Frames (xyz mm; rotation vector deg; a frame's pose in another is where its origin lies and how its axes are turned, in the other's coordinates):
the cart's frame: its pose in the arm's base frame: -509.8 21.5 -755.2 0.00 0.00 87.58
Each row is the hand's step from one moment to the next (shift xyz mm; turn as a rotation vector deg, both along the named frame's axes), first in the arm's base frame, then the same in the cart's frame.
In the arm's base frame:
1: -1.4 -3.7 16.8 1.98 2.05 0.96
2: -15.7 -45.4 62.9 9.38 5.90 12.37
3: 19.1 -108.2 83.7 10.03 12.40 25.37
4: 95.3 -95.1 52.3 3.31 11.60 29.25
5: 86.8 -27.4 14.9 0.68 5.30 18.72
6: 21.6 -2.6 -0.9 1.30 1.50 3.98
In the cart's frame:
1: -3.8 1.2 16.8 2.13 -1.89 0.96
2: -46.0 13.8 62.9 6.29 -9.12 12.37
3: -107.3 -23.7 83.7 12.81 -9.50 25.37
4: -91.0 -99.2 52.3 11.73 -2.82 29.25
5: -23.7 -87.9 14.9 5.32 -0.46 18.72
6: -1.7 -21.7 -0.9 1.55 -1.24 3.98

